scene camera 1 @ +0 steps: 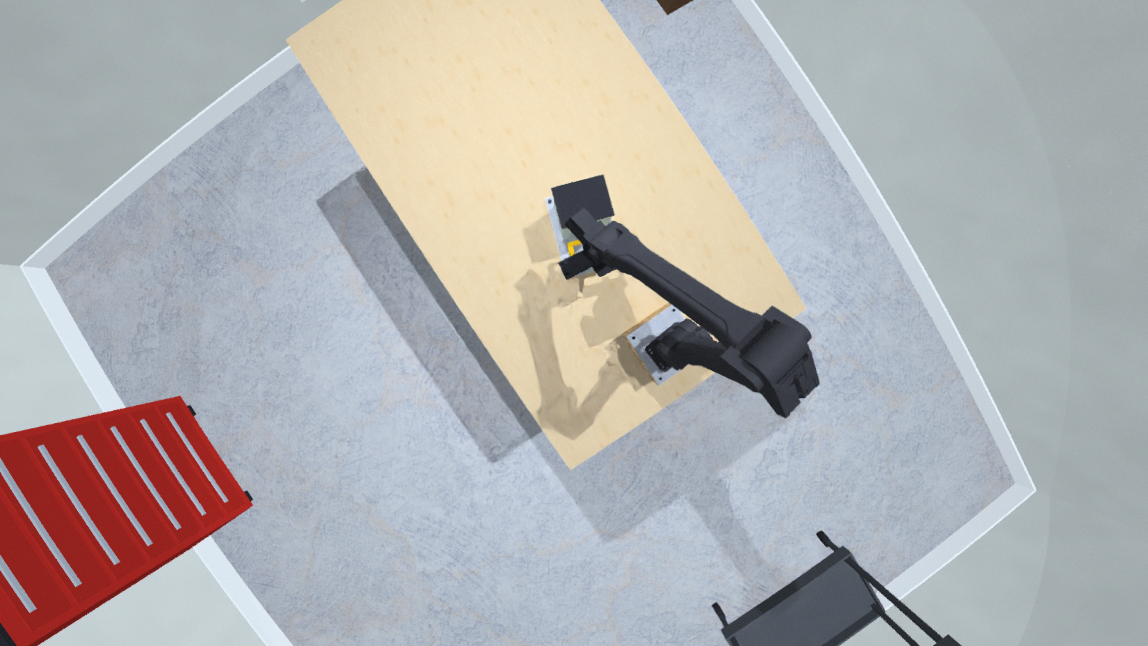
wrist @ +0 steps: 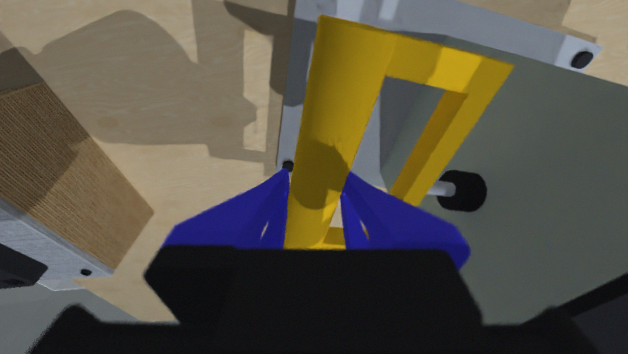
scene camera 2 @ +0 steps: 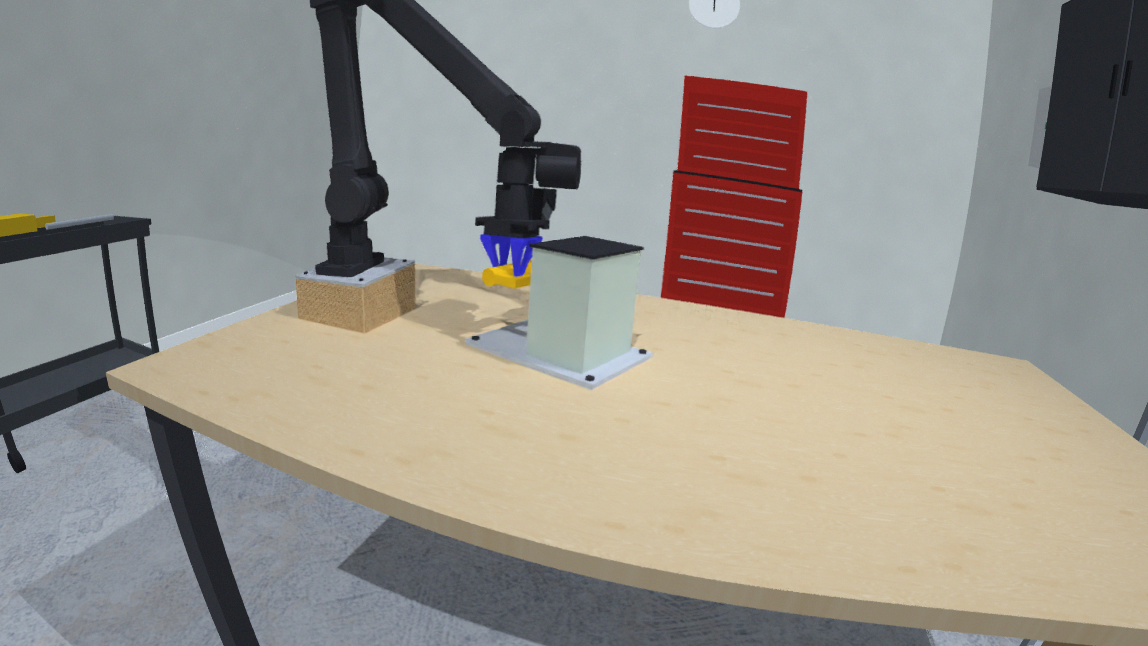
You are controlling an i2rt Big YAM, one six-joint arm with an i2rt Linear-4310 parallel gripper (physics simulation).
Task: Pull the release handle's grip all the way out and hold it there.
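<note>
The release handle's yellow grip (scene camera 1: 572, 247) (scene camera 2: 496, 278) (wrist: 340, 100) is a round bar joined to a rectangular frame. It stands on the side of a pale green box (scene camera 2: 557, 313) (wrist: 530, 200) that faces the arm's base. A light rod (wrist: 441, 188) runs from the frame's back bar into a black collar (wrist: 462, 191) on the box face. My gripper (scene camera 2: 510, 271) (wrist: 314, 177) points down with blue fingers on both sides of the round bar, shut on it. The lower finger parts are partly hidden by the black gripper body in the wrist view.
The box has a black lid (scene camera 1: 582, 199) (scene camera 2: 587, 246) and stands on a bolted metal plate (scene camera 2: 501, 341) (wrist: 500, 40) on the wooden table (scene camera 1: 481, 120) (scene camera 2: 722, 482). The arm's base sits on a wooden block (scene camera 2: 357, 305) (wrist: 65, 165). A red cabinet (scene camera 2: 734, 200) and a dark cart (scene camera 2: 72, 233) stand off the table.
</note>
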